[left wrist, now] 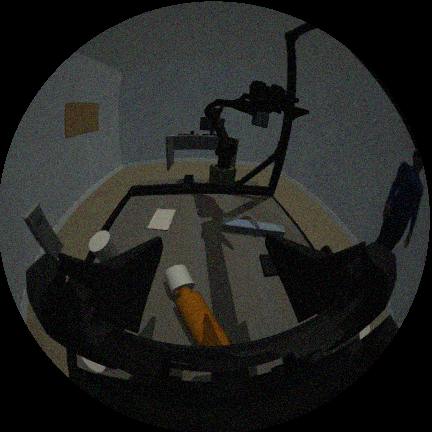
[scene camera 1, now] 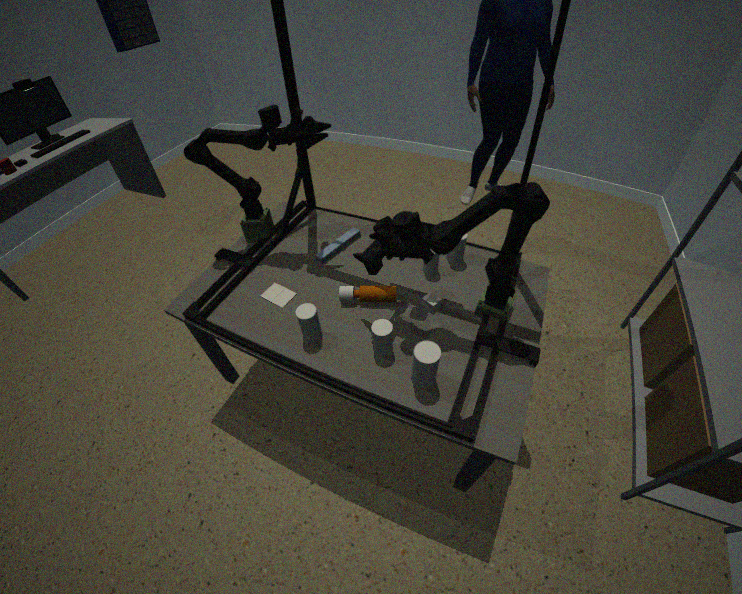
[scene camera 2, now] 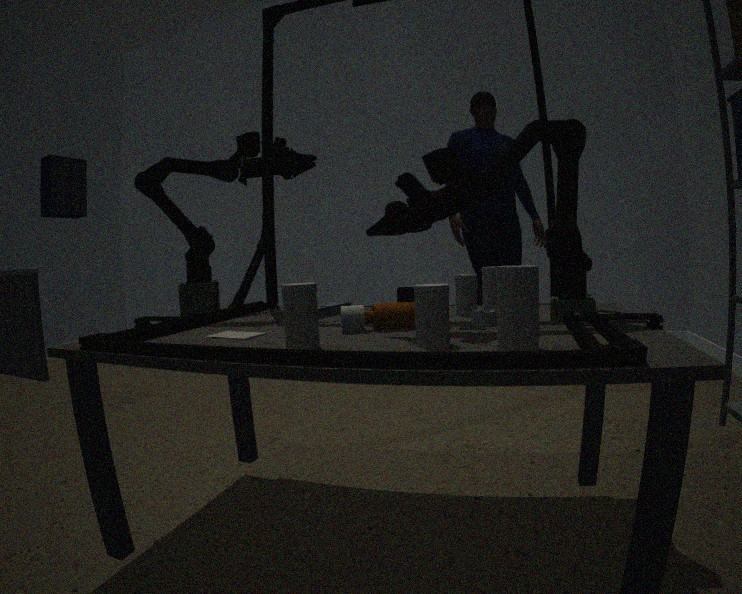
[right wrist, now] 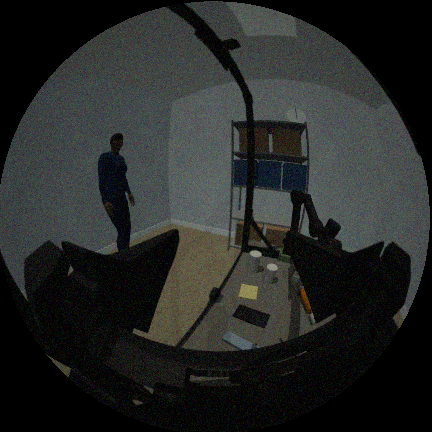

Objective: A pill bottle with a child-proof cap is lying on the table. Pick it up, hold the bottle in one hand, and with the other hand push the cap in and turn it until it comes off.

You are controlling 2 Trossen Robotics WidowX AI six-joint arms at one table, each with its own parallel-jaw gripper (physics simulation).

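Observation:
An orange pill bottle (scene camera 1: 376, 293) (scene camera 2: 393, 315) (left wrist: 197, 315) (right wrist: 305, 300) lies on its side near the middle of the table (scene camera 1: 247, 328). Its white cap (scene camera 1: 346, 294) (scene camera 2: 352, 318) (left wrist: 179, 277) (right wrist: 312, 318) is on the bottle and points to the left in both scene views. My left gripper (scene camera 1: 365, 263) (scene camera 2: 369, 232) (left wrist: 214, 240) is open and empty, above and behind the bottle and tilted down. In the left wrist view the bottle's lower end is hidden by the gripper body. My right gripper (scene camera 1: 326, 130) (scene camera 2: 314, 162) (right wrist: 234, 235) is open and empty, high above the table's far left part.
White cylinders (scene camera 1: 306, 325) (scene camera 1: 382, 340) (scene camera 1: 426, 365) stand in front of the bottle, and two more (right wrist: 255, 260) (right wrist: 271, 272) stand behind it. A white card (scene camera 1: 278, 294), a blue box (scene camera 1: 339, 244), a black pad (right wrist: 251, 315) and a yellow note (right wrist: 248, 291) lie on the table. Dark frame posts (scene camera 1: 290, 80) rise at the back.

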